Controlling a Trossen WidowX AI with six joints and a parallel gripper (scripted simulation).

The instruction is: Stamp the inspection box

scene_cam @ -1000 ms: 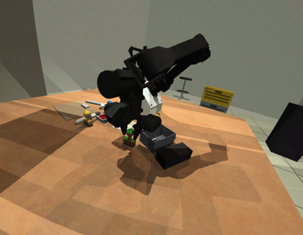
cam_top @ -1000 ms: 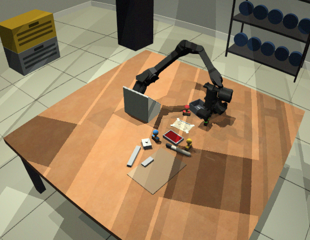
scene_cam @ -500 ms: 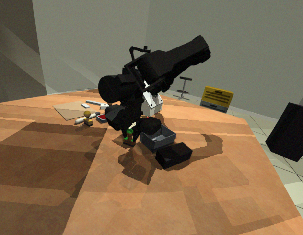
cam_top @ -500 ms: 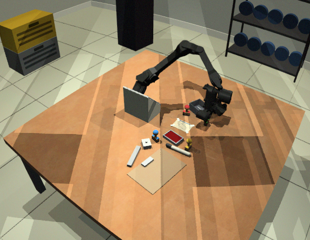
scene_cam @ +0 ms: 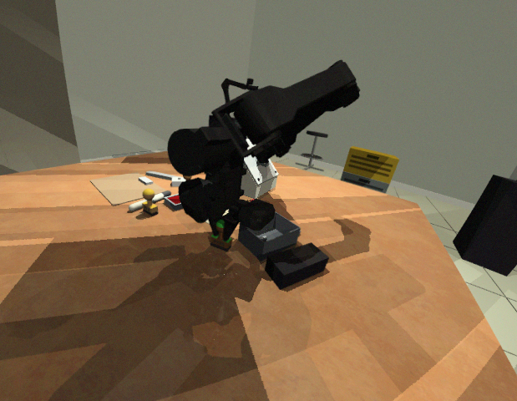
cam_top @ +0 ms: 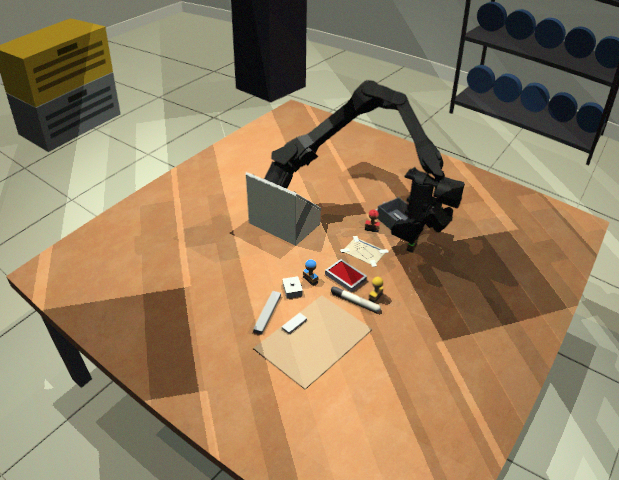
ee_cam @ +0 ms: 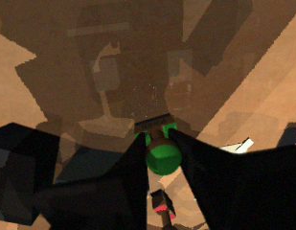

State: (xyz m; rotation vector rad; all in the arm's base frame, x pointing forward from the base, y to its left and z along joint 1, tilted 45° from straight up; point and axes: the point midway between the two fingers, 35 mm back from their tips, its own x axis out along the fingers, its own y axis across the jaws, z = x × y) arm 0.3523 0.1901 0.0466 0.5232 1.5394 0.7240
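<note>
The red ink pad is 6 cm behind my gripper tip, 22 cm to the right of it and 2 cm below it. Round my gripper tip: grey box: 9 cm behind, 6 cm to the left, 1 cm below; red-knobbed stamp: 13 cm behind, 1 cm to the right; green-knobbed stamp: right at my gripper tip.
</note>
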